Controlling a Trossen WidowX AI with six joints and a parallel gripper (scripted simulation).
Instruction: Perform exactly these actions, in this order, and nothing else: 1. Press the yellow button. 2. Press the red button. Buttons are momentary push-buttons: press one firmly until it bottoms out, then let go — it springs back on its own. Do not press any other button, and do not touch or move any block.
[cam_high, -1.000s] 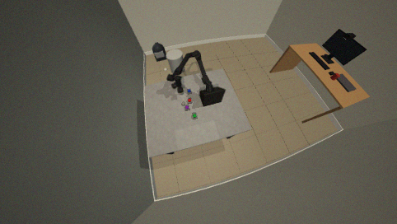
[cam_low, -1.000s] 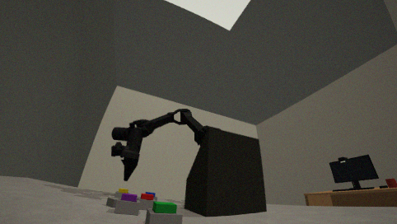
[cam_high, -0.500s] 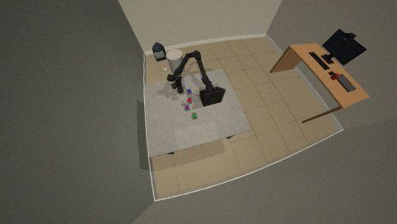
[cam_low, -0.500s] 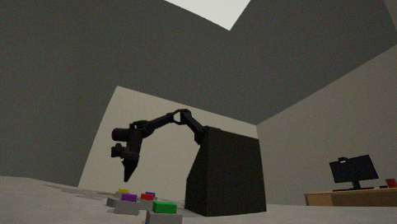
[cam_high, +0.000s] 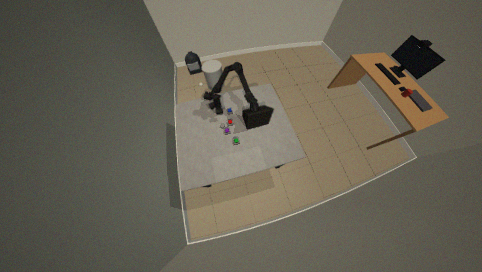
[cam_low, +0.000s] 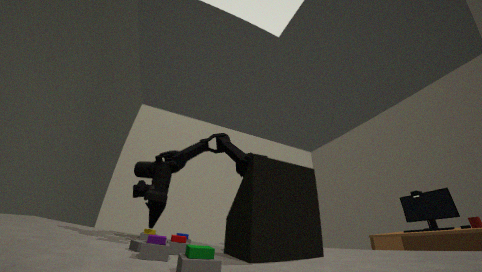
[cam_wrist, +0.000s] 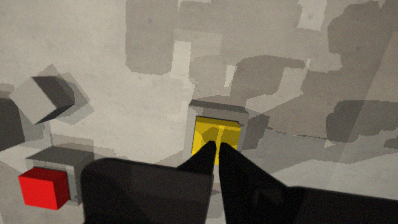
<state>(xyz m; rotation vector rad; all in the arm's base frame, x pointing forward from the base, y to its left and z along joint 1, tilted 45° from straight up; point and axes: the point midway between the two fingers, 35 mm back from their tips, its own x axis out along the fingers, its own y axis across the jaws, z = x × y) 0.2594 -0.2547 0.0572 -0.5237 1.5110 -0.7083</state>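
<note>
Right now the red button is 15 cm to the left of my gripper tip, 6 cm behind it and 1 cm below it. From my gripper tip the other things lie so: grey block 16 cm to the left, 3 cm below, 2 cm ahead; then yellow button 1 cm below; then blue button 9 cm behind, 3 cm to the left, 1 cm below.
</note>
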